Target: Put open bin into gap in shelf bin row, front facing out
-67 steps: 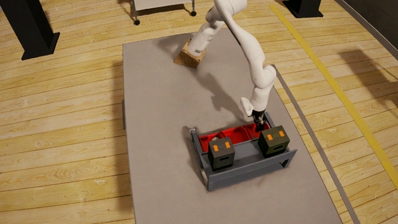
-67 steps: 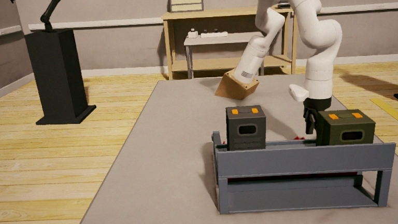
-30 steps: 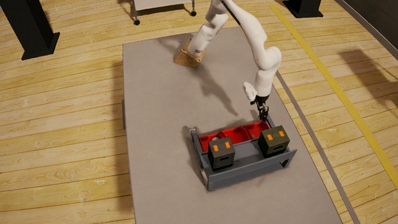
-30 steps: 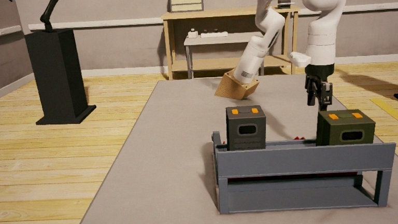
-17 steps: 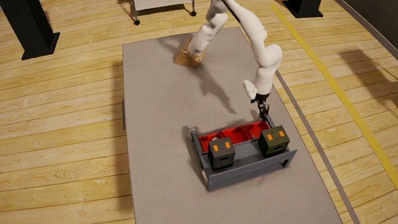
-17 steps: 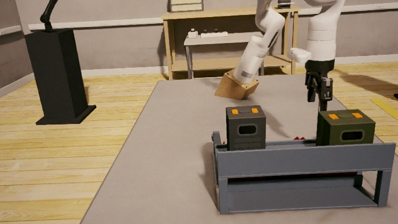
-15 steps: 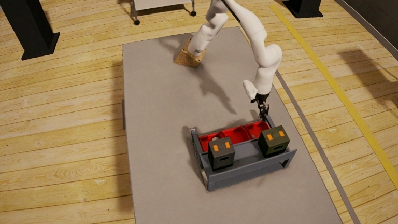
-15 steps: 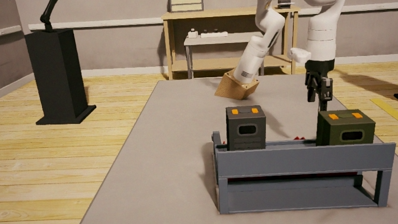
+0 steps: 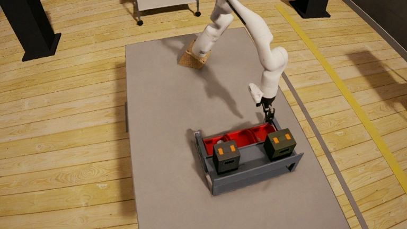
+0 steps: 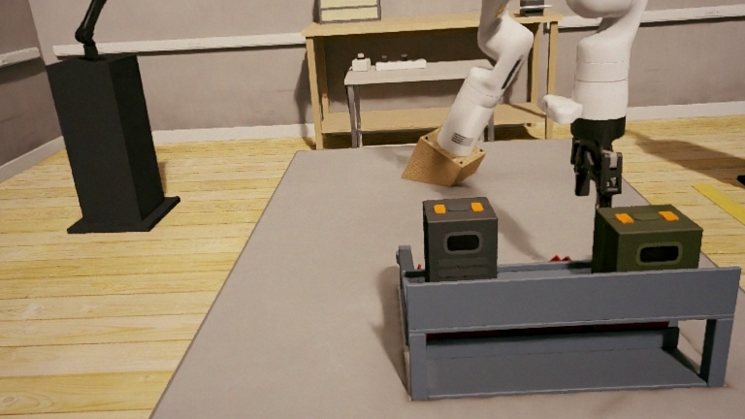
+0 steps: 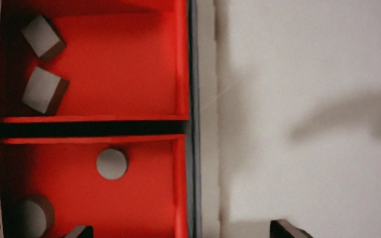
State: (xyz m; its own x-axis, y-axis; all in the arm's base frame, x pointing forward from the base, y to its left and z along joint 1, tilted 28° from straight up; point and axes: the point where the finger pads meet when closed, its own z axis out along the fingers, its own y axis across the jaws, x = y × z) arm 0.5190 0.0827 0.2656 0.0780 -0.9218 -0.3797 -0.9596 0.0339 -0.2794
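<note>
Right now my hand is 13 cm above the grey round part, 6 cm short of it and 2 cm to the left of it. Also, from my hand: dark grey box: 21 cm to the right, 19 cm ahead, 2 cm above; green box: 18 cm ahead, 2 cm to the left; grey shelf: 12 cm ahead, 10 cm to the right, 8 cm below.
</note>
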